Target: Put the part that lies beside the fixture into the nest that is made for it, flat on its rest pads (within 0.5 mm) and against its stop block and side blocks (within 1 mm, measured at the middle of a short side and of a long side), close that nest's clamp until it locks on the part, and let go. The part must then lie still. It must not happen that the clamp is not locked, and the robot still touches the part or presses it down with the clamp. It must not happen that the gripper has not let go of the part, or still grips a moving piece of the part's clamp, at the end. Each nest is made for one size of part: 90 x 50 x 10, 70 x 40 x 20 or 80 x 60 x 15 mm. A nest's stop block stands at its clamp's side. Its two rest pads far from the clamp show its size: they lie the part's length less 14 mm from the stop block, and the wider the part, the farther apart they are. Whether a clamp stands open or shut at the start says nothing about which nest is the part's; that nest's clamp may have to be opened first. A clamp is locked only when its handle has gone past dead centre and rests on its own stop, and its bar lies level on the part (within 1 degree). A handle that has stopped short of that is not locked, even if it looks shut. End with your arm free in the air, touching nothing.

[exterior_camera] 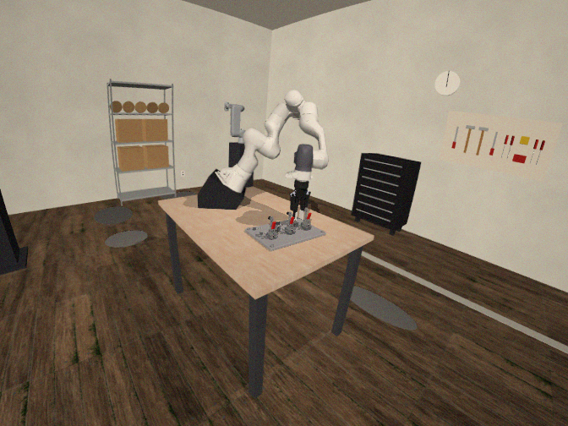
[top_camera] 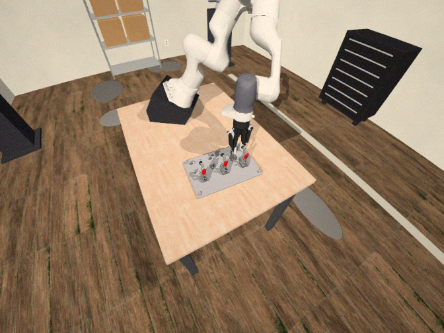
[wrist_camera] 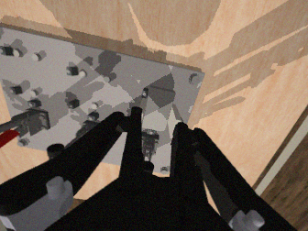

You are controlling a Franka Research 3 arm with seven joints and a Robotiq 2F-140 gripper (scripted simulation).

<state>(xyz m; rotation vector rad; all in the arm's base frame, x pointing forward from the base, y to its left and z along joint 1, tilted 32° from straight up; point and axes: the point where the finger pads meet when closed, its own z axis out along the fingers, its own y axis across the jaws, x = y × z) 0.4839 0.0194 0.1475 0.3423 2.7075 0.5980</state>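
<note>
The grey block lies 30 mm below my hand. Also, from my hand: plate 120 mm to the right, 50 mm below, 30 mm ahead.
</note>
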